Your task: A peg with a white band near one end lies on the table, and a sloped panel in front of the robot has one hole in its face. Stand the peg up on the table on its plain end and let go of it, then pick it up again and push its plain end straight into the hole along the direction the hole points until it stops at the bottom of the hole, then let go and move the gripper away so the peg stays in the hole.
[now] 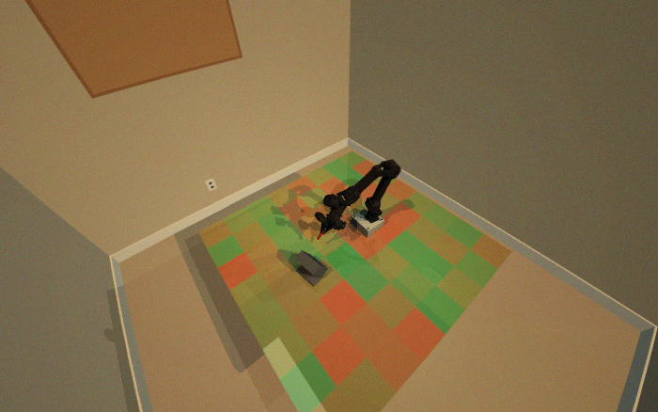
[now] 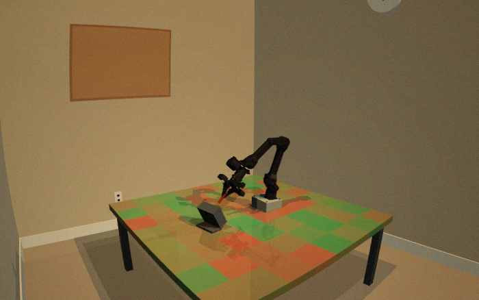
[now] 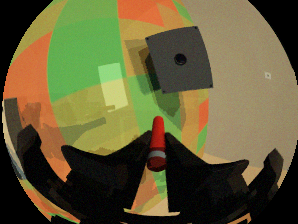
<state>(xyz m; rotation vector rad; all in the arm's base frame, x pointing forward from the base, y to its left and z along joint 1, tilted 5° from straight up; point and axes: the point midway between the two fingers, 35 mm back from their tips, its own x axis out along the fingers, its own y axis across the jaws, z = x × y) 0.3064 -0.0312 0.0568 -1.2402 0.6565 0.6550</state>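
Right now my gripper tip is 13 cm short of the dark sloped panel, 10 cm to the right of it and 5 cm above it. Also, from my gripper tip: red peg: 1 cm behind, 1 cm above.
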